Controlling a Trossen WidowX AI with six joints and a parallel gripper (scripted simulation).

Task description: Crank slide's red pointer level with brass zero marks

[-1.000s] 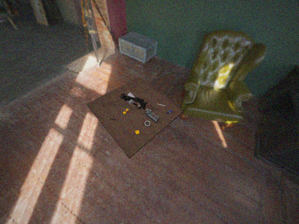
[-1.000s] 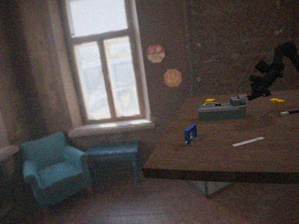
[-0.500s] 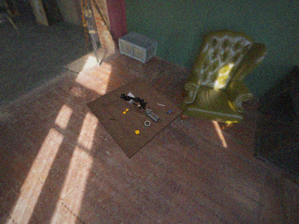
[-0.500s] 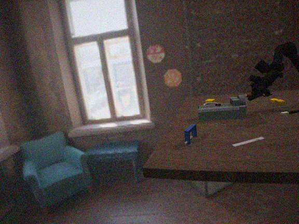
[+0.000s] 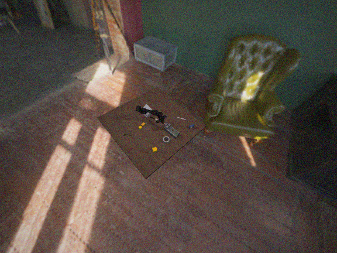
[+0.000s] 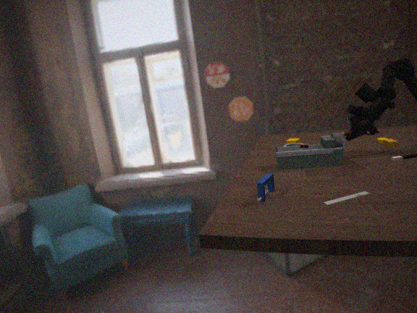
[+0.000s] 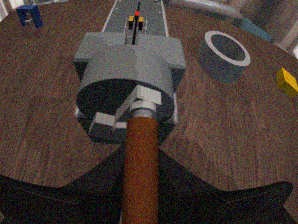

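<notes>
Now: the crank handle 20 mm behind my gripper tip and 30 mm above it. Round my gripper tip: yellow block (270 mm ahead, 340 mm to the right, 80 mm below); then white strip (10 mm ahead, 370 mm to the left, 90 mm below); then red pointer (180 mm ahead, 50 mm to the left, 10 mm below).
</notes>
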